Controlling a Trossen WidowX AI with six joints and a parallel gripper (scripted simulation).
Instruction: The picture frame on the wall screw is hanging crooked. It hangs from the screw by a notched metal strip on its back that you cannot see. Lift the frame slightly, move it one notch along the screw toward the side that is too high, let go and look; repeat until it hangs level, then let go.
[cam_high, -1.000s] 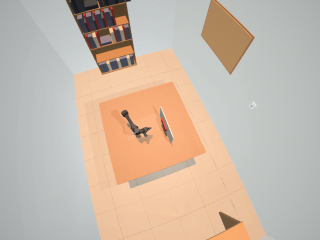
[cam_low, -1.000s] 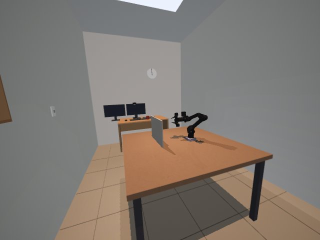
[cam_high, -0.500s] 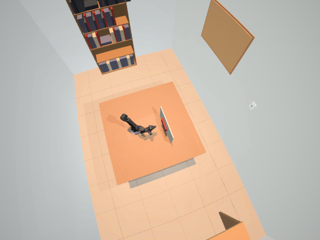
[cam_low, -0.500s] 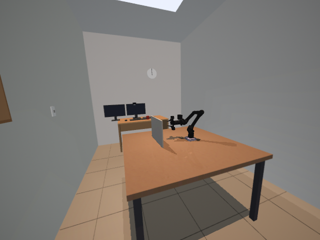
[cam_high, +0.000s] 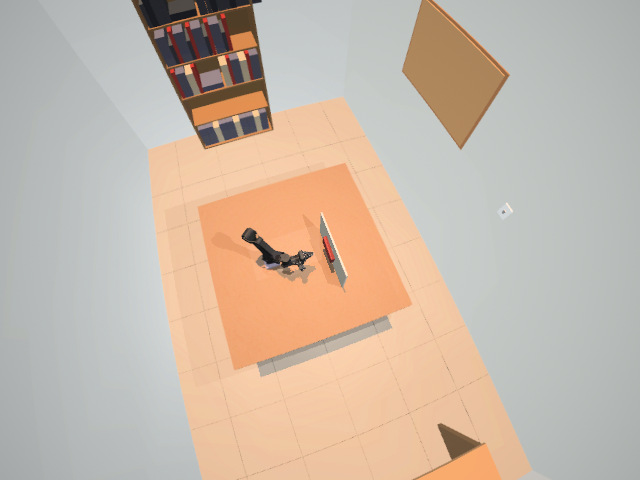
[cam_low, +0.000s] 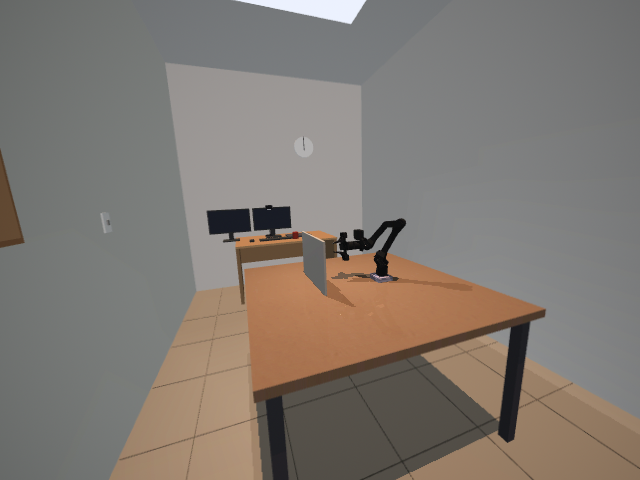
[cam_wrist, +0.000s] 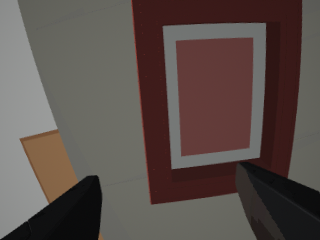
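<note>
Now: the red picture frame 120 mm ahead of my gripper tip, 20 mm to the left of it and 50 mm below it. Also, from my gripper tip: grey wall panel: 130 mm ahead, 10 mm to the left, 60 mm below.
</note>
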